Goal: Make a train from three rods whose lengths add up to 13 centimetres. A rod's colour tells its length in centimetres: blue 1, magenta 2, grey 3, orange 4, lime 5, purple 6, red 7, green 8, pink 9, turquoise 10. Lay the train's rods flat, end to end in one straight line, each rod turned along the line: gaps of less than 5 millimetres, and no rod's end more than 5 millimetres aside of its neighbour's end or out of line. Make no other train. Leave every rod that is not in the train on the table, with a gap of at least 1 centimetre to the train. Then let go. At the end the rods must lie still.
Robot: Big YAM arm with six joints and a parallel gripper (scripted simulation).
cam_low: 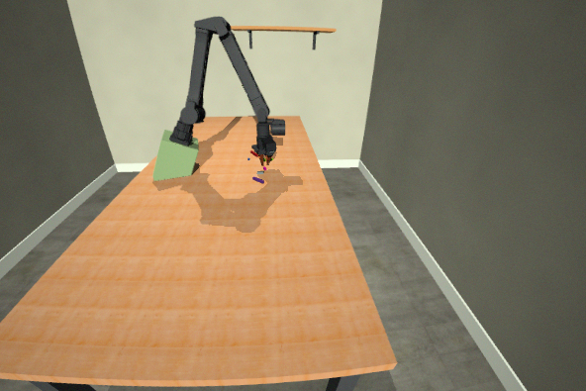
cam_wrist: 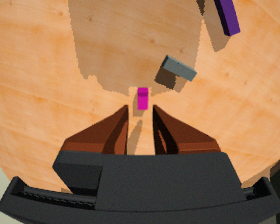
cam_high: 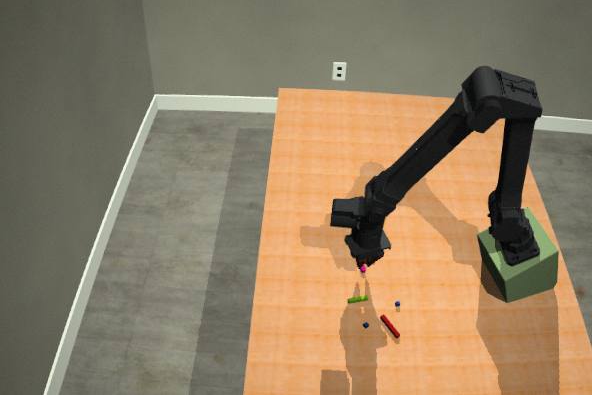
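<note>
The magenta rod is 20 mm below my hand. The rest, counted from my hand: lime rod: 30 mm ahead, 90 mm to the left, 20 mm below; then grey rod: 30 mm behind, 40 mm to the right, 20 mm below; then purple rod: 40 mm behind, 110 mm to the right, 20 mm below.
</note>
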